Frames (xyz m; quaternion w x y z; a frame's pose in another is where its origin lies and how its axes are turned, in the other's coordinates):
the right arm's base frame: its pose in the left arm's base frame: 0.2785 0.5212 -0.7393 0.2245 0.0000 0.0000 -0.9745
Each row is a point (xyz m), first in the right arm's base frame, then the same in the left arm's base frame.
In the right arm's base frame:
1: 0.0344 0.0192 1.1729
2: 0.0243 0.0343 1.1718
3: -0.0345 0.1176 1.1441
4: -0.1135 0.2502 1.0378
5: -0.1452 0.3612 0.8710
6: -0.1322 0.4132 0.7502
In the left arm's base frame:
1: 0.2560 0.4889 0.4336
2: 0.2717 0.4797 0.4325
3: 0.3610 0.4305 0.4048
4: 0.4900 0.3459 0.2985
5: 0.5671 0.2599 0.1317
6: 0.5782 0.2075 0.0109

